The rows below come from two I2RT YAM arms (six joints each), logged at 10 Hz.
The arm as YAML. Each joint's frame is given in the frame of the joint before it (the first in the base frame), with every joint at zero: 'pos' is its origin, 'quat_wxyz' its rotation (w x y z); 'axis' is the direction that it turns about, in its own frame. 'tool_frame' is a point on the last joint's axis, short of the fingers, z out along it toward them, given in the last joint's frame.
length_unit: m
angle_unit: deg
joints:
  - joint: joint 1
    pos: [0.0, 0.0, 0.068]
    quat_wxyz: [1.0, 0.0, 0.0, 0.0]
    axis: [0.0, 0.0, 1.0]
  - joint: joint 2
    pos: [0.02, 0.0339, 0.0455]
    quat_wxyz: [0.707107, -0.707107, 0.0, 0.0]
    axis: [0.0, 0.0, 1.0]
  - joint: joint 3
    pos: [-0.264, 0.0, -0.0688]
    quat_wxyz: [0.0, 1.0, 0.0, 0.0]
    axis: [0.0, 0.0, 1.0]
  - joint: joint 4
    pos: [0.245, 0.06, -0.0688]
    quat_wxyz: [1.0, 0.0, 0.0, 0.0]
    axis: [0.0, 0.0, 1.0]
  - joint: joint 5
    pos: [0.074, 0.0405, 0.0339]
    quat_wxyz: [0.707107, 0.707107, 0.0, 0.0]
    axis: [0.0, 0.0, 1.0]
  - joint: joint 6
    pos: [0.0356, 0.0, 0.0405]
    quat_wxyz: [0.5, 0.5, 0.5, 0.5]
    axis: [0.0, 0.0, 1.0]
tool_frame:
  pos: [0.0, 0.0, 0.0]
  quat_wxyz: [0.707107, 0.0, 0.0, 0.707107]
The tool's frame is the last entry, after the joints.
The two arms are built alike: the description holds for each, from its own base.
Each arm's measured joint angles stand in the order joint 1, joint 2, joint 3, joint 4, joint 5, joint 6.
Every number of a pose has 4 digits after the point.
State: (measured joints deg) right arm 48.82 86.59 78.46 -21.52 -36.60 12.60; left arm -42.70 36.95 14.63 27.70 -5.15 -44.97
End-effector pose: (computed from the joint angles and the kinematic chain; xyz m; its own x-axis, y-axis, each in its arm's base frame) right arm 0.2108 0.2732 0.3510 -0.5241 -0.3331 -0.7838 -0.8516 0.2165 0.4774; left arm 0.1252 -0.1112 0.2449 -0.3822 -0.6051 -0.6984 0.4801 0.5158 -0.7096
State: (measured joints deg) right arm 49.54 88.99 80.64 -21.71 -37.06 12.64; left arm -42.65 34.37 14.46 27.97 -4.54 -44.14
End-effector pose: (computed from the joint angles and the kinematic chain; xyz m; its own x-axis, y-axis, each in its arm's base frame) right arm 0.2141 0.2841 0.3499 -0.5241 -0.3454 -0.7785 -0.8516 0.2014 0.4839; left arm 0.1205 -0.1072 0.2509 -0.3562 -0.6158 -0.7028 0.5151 0.4981 -0.6975
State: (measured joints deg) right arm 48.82 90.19 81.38 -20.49 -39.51 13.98; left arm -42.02 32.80 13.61 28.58 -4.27 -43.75
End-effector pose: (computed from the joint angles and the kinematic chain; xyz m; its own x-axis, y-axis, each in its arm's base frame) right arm 0.2204 0.2864 0.3496 -0.5412 -0.3356 -0.7710 -0.8401 0.1767 0.5128; left arm 0.1186 -0.1033 0.2505 -0.3363 -0.6252 -0.7043 0.5266 0.4952 -0.6910
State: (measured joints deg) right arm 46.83 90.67 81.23 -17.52 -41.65 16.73; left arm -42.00 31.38 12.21 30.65 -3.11 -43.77
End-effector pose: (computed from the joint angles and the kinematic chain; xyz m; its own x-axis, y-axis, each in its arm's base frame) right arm 0.2320 0.2819 0.3509 -0.5706 -0.2939 -0.7669 -0.8207 0.1710 0.5451; left arm 0.1151 -0.1010 0.2490 -0.3281 -0.6341 -0.7002 0.5563 0.4694 -0.6857
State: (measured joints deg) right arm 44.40 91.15 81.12 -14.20 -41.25 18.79; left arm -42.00 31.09 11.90 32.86 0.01 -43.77
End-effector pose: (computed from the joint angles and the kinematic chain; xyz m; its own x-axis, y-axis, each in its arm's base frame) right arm 0.2471 0.2749 0.3525 -0.5854 -0.2343 -0.7761 -0.8102 0.2028 0.5499; left arm 0.1126 -0.1014 0.2519 -0.3361 -0.6282 -0.7017 0.6048 0.4272 -0.6721
